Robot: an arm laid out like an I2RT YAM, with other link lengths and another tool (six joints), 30 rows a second.
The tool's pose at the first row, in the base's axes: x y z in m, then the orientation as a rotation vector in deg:
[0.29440, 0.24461, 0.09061, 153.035, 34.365, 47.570]
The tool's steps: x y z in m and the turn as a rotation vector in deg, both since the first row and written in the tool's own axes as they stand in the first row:
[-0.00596, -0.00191, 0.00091, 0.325, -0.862, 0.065]
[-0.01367, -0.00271, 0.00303, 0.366, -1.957, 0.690]
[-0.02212, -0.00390, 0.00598, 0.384, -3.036, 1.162]
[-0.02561, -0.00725, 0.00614, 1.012, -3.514, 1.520]
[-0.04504, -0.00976, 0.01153, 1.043, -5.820, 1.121]
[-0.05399, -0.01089, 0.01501, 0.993, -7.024, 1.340]
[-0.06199, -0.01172, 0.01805, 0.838, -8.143, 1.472]
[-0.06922, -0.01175, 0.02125, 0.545, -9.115, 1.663]
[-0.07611, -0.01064, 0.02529, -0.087, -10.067, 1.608]
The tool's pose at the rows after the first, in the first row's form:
[0.28990, 0.24339, 0.08634, 153.579, 34.261, 46.365]
[0.28513, 0.24021, 0.08071, 154.203, 33.216, 45.008]
[0.28018, 0.23691, 0.07391, 154.708, 32.355, 43.630]
[0.27665, 0.23820, 0.07086, 155.562, 32.127, 42.992]
[0.26452, 0.23062, 0.05643, 155.863, 32.093, 39.669]
[0.25953, 0.22697, 0.04900, 156.153, 31.482, 38.052]
[0.25508, 0.22356, 0.04248, 156.274, 30.944, 36.545]
[0.25154, 0.21978, 0.03650, 156.264, 30.291, 35.279]
[0.24910, 0.21504, 0.03045, 155.812, 29.775, 34.032]

